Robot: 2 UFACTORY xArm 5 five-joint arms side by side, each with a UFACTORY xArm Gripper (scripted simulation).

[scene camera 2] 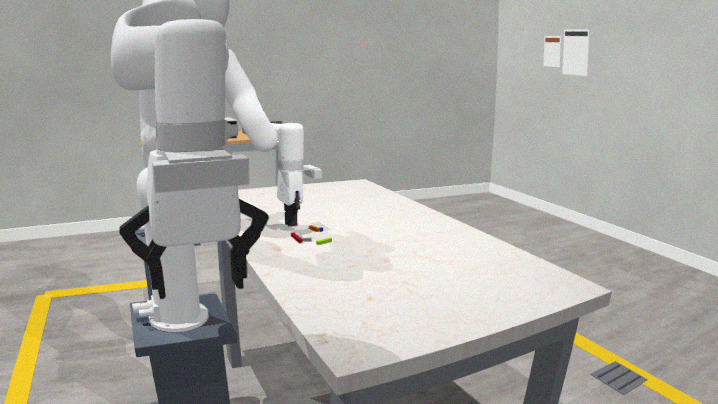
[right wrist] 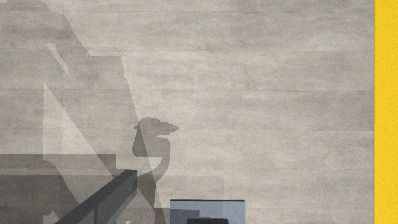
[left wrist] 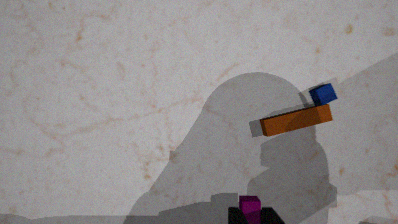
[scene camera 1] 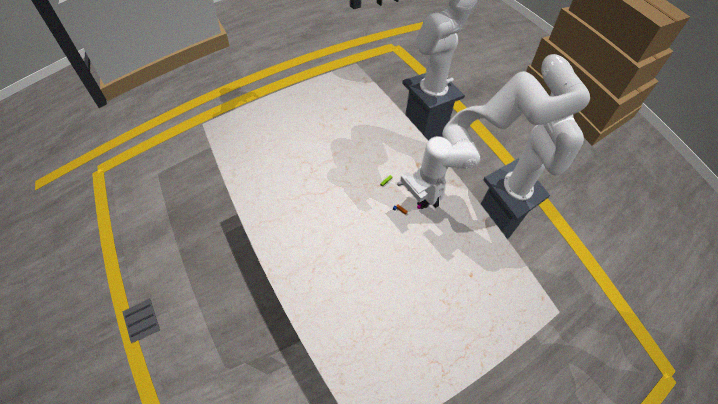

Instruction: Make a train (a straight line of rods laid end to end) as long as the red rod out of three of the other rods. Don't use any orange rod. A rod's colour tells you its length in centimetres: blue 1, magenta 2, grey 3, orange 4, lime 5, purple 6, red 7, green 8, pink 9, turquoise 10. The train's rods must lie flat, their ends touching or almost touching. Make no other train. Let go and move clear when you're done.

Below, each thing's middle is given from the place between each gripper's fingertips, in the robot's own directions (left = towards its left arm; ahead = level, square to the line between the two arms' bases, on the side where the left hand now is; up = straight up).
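Here is my left gripper [scene camera 2: 291,224], 30 mm above the orange rod [left wrist: 310,116], while being 20 mm to the left of it and 70 mm short of it. Going by its middle, the orange rod is nearer to my left gripper than to my right hand.
My right hand [scene camera 2: 200,289] is 24 cm above the orange rod, and I find that hand 86 cm to the right of the rod and 44 cm short of it.
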